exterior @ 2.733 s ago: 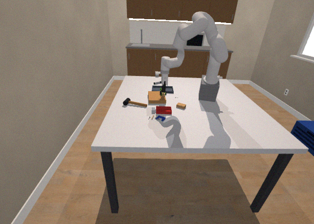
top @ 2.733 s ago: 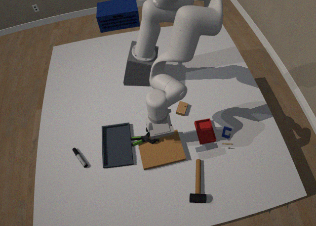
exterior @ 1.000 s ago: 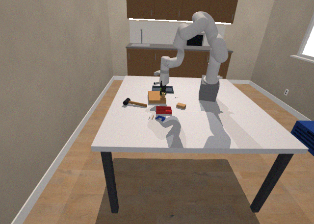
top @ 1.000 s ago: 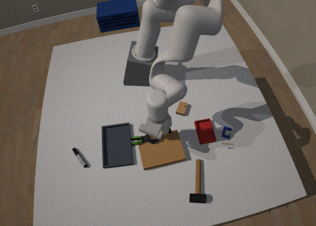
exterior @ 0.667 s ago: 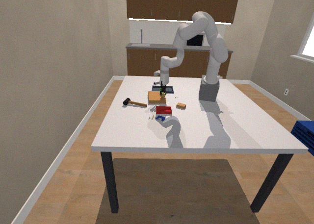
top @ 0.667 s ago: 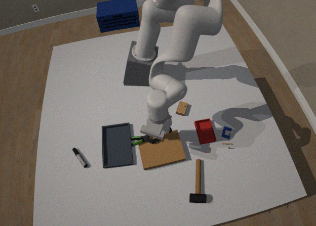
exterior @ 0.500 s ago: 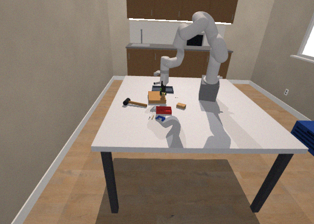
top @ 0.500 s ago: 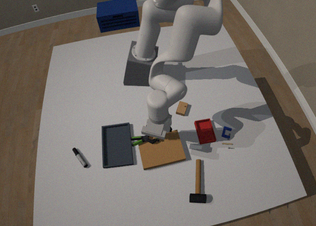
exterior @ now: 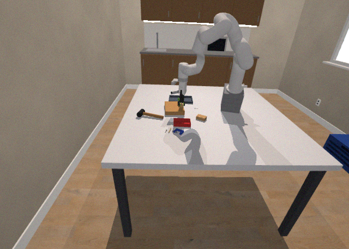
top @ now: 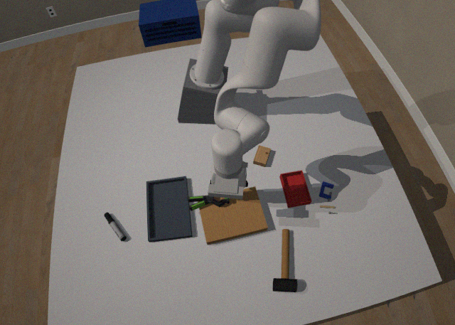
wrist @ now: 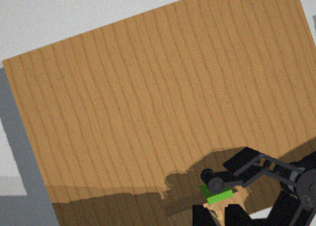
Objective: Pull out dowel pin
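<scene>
My hand is 2 cm above the dowel pin. From my hand the other things lie so: red box (23 cm to the left, 9 cm below, 2 cm ahead); grey tray (21 cm to the right, 8 cm below, 2 cm behind); small wooden block (5 cm below).
</scene>
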